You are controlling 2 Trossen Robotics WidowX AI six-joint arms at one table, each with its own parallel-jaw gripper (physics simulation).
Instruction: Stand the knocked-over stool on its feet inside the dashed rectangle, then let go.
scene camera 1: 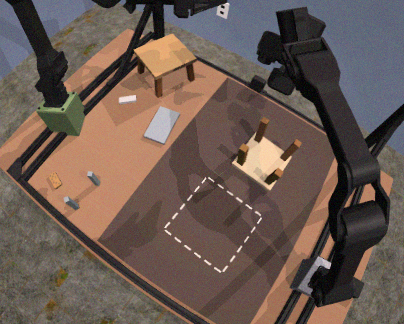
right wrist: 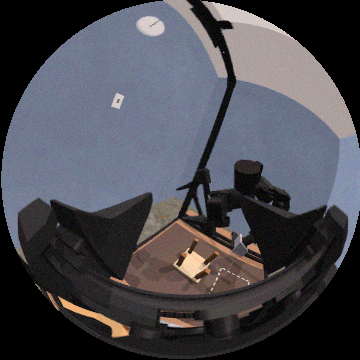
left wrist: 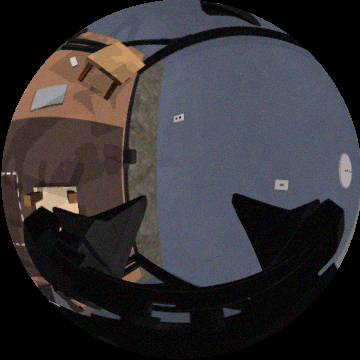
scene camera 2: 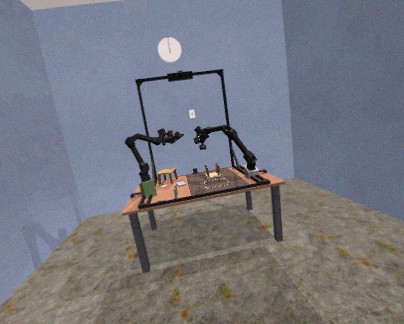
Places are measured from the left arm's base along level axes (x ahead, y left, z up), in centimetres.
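Where they show: left gripper, fingertip midpoint: (right wrist: 178, 204) (left wrist: 190, 199) (scene camera 2: 199, 144); right gripper, fingertip midpoint: (right wrist: 198, 198) (scene camera 2: 181, 136); left arm's base, link origin: (scene camera 1: 323, 280) (right wrist: 243, 241) (scene camera 2: 251, 167); right arm's base, link origin: (scene camera 1: 56, 100) (scene camera 2: 146, 181).
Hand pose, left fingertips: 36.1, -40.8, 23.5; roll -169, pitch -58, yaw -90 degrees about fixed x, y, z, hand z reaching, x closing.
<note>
Each offset is from my left fingertips to the top centre of the thing, as dx, dy, dz. "spot": to the spot under its first point.
A stool with a pale seat {-6.7, +15.5, -19.9} (scene camera 1: 262, 159) (scene camera 2: 213, 175) (left wrist: 56, 196) (right wrist: 191, 266) lies upside down on the dark mat, its seat down and its brown legs pointing up. It is outside the dashed rectangle {spot: -14.4, +31.6, -30.9} (scene camera 1: 261, 217) (right wrist: 221, 269), beyond its upper right side in scene camera 1, with a gap between. My left gripper (left wrist: 190, 199) is open and empty, high above the table, its fingers facing the wall. My right gripper is open and empty, also high up, away from the stool; in scene camera 1 its arm is cut off at the top edge.
An upright stool with an orange-tan top {+37.4, +2.7, -20.2} (scene camera 1: 165, 54) (left wrist: 116, 62) stands at the upper left of the table. Near it lie a grey plate {+26.1, +21.0, -30.4} (scene camera 1: 162, 125) and a white block {+41.9, +18.9, -30.2} (scene camera 1: 127, 99). Two small grey blocks {+31.5, +47.7, -23.5} (scene camera 1: 93, 178) {+32.6, +57.1, -23.5} (scene camera 1: 71, 203) and an orange piece {+44.0, +54.7, -30.5} (scene camera 1: 55, 180) are at the lower left.
</note>
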